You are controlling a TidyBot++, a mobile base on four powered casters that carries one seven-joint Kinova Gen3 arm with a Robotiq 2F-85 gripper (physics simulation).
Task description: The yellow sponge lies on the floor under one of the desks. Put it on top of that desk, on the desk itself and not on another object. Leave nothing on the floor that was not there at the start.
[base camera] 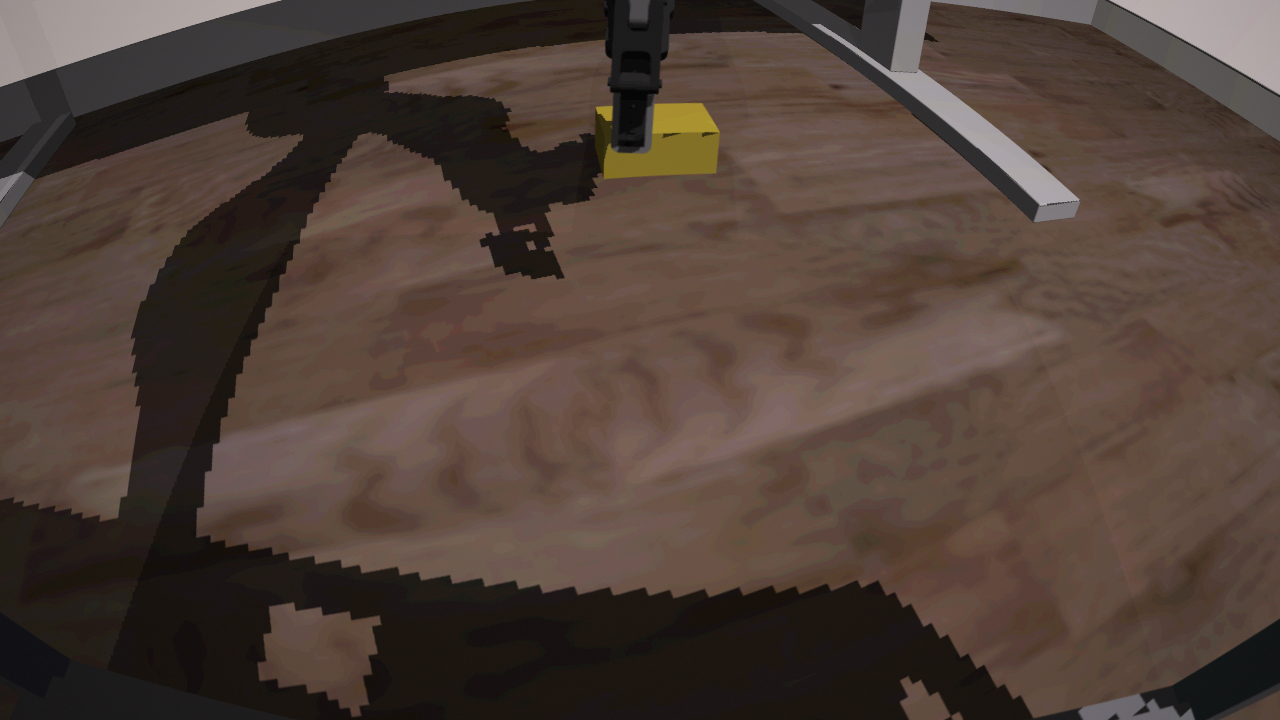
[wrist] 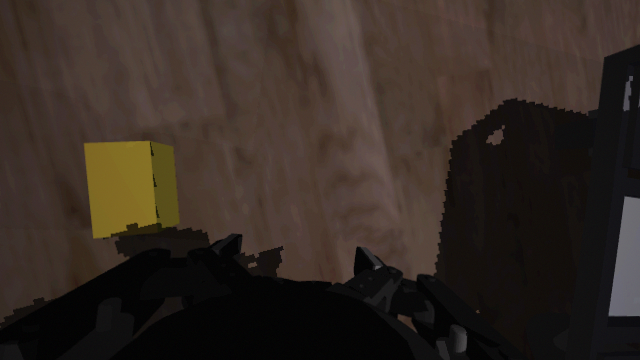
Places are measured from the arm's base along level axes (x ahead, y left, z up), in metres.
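Pixels of known places: gripper, between the fingertips: (base camera: pixel 632 121) (wrist: pixel 299 253).
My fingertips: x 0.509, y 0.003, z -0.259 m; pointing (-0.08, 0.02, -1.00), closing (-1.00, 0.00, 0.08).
For each thing: its top centre in the pictures, then the offset to it from my fingertips. "spot": a spot on its surface instead. Level surfaces: height alone.
- yellow sponge, centre of its top: (base camera: pixel 656 117) (wrist: pixel 121 189) dx +0.188, dy -0.021, dz -0.092 m
- wooden floor, height of its surface: dz -0.137 m
- desk, height of its surface: dz -0.112 m
- support foot, a spot on its surface: (base camera: pixel 35 161) spot: dx +0.275, dy +0.857, dz -0.118 m
The yellow sponge (base camera: pixel 673 152) (wrist: pixel 122 187) is a block lying on the wooden floor (base camera: pixel 626 358) (wrist: pixel 310 125). In the base camera view it is at the top centre, partly hidden behind my gripper (base camera: pixel 631 143). In the wrist view it lies at the left, beyond and outside the left finger of my gripper (wrist: pixel 299 252). The fingers stand wide apart, above the floor, with bare floor showing between them. The white foot of a desk (base camera: pixel 993 134) stands to the right of the sponge in the base camera view. The desk's top does not show.
Another support foot (base camera: pixel 35 161) shows at the far left of the base camera view. A grey wall edge (base camera: pixel 179 76) runs behind. Part of the dark robot base (wrist: pixel 595 225) shows at the right of the wrist view. Shadows of the arm and base lie on the floor.
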